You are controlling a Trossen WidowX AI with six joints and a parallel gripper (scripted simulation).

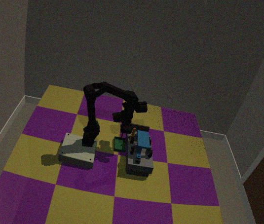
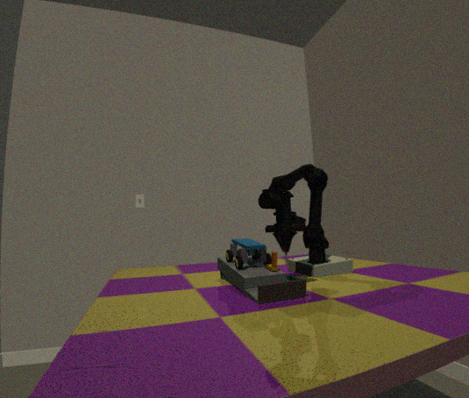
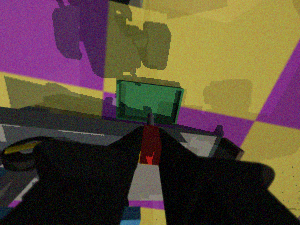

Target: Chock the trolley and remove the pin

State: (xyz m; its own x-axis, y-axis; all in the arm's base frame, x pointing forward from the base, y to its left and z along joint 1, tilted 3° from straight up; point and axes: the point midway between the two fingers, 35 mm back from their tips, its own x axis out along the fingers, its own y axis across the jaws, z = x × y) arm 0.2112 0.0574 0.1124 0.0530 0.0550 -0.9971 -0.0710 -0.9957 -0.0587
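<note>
My gripper tip is 70 mm short of the yellow chock, 30 mm above it and 10 mm to the right of it. The rest, counted from my gripper tip: grey ramp 110 mm ahead, 100 mm to the right, 70 mm below; blue-topped trolley 110 mm ahead, 100 mm to the right, 10 mm below; red-headed stop pin right at my gripper tip.
</note>
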